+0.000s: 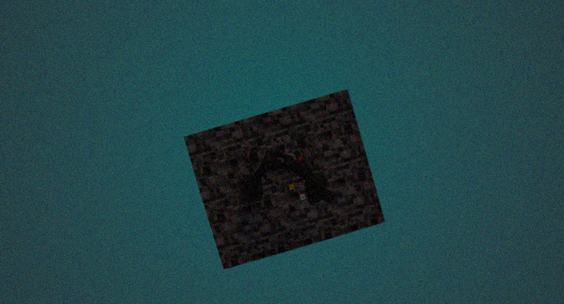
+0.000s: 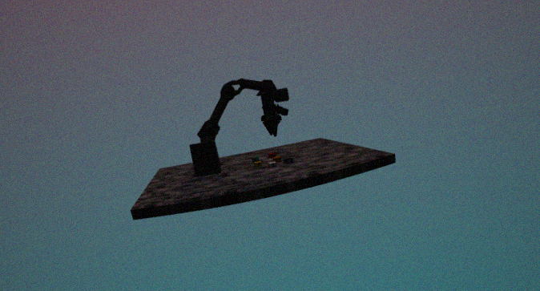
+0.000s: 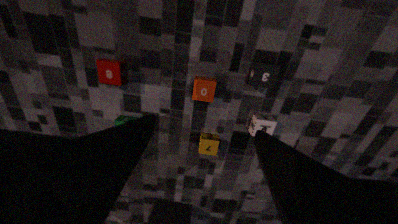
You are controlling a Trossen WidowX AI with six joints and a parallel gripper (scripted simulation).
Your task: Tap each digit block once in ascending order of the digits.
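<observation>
Now: gripper tip 12 cm above the orange block. Round my gripper tip: yellow block 10 cm behind, 2 cm to the right, 12 cm below; then black block 3 cm ahead, 8 cm to the right, 12 cm below; then white block 5 cm behind, 10 cm to the right, 12 cm below.
</observation>
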